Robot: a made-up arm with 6 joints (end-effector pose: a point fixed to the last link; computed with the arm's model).
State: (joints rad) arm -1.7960 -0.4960 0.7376 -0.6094 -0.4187 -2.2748
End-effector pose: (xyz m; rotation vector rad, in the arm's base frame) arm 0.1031 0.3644 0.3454 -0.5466 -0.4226 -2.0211
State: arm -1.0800 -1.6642 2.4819 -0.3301 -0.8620 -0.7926
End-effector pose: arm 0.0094 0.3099 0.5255 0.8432 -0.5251 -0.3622
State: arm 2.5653 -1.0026 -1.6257 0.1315 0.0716 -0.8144
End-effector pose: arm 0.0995 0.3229 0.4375 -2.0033 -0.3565 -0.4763
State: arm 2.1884 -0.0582 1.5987 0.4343 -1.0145 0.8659
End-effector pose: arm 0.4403 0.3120 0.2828 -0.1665 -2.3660 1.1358
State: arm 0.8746 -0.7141 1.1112 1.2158 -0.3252 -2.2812
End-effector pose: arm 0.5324 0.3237 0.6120 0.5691 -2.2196 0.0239
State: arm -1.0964 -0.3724 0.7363 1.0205 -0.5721 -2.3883
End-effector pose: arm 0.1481 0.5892 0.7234 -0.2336 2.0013 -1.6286
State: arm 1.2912 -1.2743 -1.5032 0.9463 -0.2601 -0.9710
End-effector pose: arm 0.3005 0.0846 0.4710 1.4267 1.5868 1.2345
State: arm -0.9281 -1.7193 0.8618 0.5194 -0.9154 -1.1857
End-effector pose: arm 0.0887 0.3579 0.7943 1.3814 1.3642 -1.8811
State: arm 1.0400 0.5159 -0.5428 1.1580 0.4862 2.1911
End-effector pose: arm 0.4220 0.5682 0.6060 0.7040 -2.3475 0.0824
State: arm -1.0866 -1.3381 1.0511 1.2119 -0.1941 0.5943
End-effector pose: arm 0.0327 0.2873 0.8547 -1.4740 0.7236 1.5933
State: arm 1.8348 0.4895 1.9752 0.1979 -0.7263 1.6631
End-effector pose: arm 0.4467 0.2474 0.3387 -0.6908 -1.6650 1.3185
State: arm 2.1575 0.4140 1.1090 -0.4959 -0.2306 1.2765
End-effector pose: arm 0.3607 0.1127 0.3936 -0.9077 -1.2664 1.7286
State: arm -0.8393 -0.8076 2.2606 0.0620 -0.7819 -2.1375
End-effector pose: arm -0.0005 0.2657 0.6402 -1.0071 0.4743 -0.4805
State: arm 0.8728 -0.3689 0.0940 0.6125 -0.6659 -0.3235
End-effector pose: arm 0.4884 0.3562 0.5973 -0.9109 0.9977 -2.5686
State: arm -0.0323 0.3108 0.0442 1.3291 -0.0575 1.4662
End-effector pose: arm 0.3804 0.5531 0.7975 0.7042 -2.4693 -1.2028
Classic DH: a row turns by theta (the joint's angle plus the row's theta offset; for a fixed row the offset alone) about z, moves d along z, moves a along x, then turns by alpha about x. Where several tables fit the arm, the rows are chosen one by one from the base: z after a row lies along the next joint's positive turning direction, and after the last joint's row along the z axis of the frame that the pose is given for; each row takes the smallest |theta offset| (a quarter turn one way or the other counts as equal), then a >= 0, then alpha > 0; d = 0 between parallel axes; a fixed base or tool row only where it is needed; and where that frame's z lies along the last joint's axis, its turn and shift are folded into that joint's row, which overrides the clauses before.
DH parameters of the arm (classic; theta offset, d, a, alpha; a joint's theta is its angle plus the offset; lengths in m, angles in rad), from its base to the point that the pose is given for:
base (fixed): -0.5246 0.5379 0.0264 -1.5233
joint 1: 0 0.3691 -0.0349 1.5233
joint 2: -0.8522 0.0731 -0.0293 -0.9548
joint 3: 0 0.0836 0.0501 -2.1868
joint 4: -1.4166 -0.0025 0.0209 -1.3417
joint 5: 0.9929 -0.3642 -0.0615 -0.4756
joint 6: -0.0915 0.1629 0.0708 -1.2957
tool (fixed): -1.7805 -0.027 0 0

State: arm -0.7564 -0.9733 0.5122 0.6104 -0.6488 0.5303
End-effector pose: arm 0.1730 0.3798 0.8845 -1.5444 1.1549 2.4045
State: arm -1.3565 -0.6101 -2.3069 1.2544 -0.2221 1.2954
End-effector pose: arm 0.0599 0.4037 0.8610 1.4528 0.6912 -0.4352
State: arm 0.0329 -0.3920 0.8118 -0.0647 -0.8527 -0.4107
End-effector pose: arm 0.2430 0.4047 0.8157 0.1441 0.8535 -1.5338
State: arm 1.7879 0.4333 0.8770 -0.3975 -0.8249 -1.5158
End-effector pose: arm 0.3765 0.1496 0.5982 -0.3210 1.7773 1.0004
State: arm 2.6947 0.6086 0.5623 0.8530 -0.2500 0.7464
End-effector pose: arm 0.4996 0.4201 0.3528 -0.6556 2.2186 -1.7575
